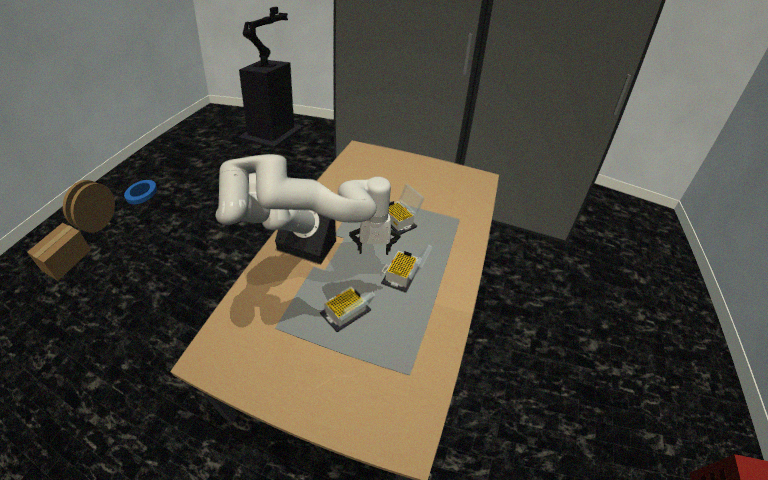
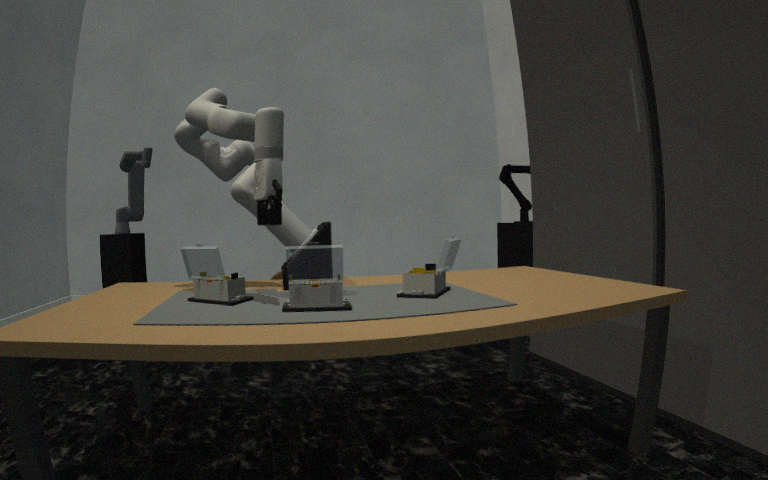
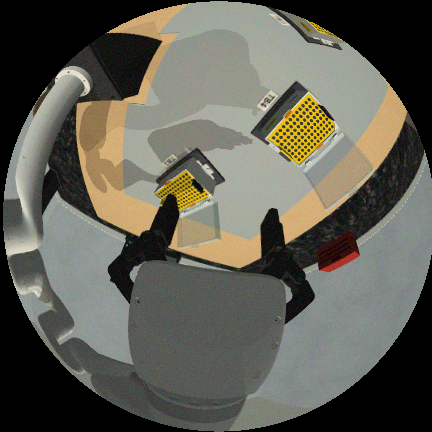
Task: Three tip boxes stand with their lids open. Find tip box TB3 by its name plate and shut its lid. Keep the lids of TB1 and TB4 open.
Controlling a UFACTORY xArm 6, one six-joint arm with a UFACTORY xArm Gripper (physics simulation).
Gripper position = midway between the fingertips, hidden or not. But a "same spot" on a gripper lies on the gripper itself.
My gripper shows in image 1, in image 2 (269,225) and in image 3. One and the same spot on a grey mat: (image 1: 390,335) is (image 2: 197,313). The same spot on my gripper: (image 3: 149,246) is (image 1: 359,238).
